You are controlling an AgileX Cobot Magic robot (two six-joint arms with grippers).
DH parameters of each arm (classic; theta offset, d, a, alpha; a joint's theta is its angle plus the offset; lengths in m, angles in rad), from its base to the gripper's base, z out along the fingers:
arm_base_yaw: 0 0.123 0 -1.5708
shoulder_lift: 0.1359 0 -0.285 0
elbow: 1.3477 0 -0.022 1.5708
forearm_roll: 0 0.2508 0 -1.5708
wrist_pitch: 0 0 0.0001 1.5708
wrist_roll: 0 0.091 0 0
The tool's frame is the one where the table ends.
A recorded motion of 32 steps. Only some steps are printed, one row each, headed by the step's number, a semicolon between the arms.
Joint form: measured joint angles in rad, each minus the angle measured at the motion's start. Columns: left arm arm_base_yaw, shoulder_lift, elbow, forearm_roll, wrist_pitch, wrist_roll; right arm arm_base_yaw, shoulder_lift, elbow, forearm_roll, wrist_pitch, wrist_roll.
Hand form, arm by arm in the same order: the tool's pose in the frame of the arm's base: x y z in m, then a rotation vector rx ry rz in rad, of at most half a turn. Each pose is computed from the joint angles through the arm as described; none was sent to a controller.
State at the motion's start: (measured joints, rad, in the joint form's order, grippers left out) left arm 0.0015 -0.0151 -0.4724 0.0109 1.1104 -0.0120; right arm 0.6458 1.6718 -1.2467 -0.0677 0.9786 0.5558
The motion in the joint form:
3: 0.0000 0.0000 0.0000 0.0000 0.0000 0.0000; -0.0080 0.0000 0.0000 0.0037 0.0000 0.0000
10: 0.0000 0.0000 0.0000 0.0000 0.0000 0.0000; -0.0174 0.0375 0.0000 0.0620 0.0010 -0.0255
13: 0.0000 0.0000 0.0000 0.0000 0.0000 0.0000; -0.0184 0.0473 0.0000 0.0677 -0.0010 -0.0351
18: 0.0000 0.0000 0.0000 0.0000 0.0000 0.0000; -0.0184 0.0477 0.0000 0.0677 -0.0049 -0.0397
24: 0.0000 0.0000 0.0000 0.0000 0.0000 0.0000; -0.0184 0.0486 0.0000 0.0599 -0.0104 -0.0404
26: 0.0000 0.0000 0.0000 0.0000 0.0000 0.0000; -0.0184 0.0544 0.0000 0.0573 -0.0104 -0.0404
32: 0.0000 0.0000 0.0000 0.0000 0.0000 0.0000; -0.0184 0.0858 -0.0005 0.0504 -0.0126 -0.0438
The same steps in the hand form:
3: -0.0062 0.0009 0.2656 -0.0150 2.1064 0.0069; 0.2709 0.1948 0.2497 -0.1606 2.8914 0.1389
10: -0.0062 0.0009 0.2656 -0.0150 2.1064 0.0069; 0.2737 0.1984 0.2369 -0.1487 2.9498 0.1689
13: -0.0062 0.0009 0.2656 -0.0150 2.1064 0.0069; 0.2747 0.1992 0.2337 -0.1580 2.9581 0.1679
18: -0.0062 0.0009 0.2656 -0.0150 2.1064 0.0069; 0.2750 0.1994 0.2336 -0.1646 2.9544 0.1699
24: -0.0062 0.0009 0.2656 -0.0150 2.1064 0.0069; 0.2758 0.1993 0.2334 -0.1707 2.9467 0.1646
26: -0.0062 0.0009 0.2656 -0.0150 2.1064 0.0069; 0.2764 0.1995 0.2314 -0.1728 2.9506 0.1573
32: -0.0062 0.0009 0.2656 -0.0150 2.1064 0.0069; 0.2796 0.2011 0.2208 -0.1844 2.9722 0.1273

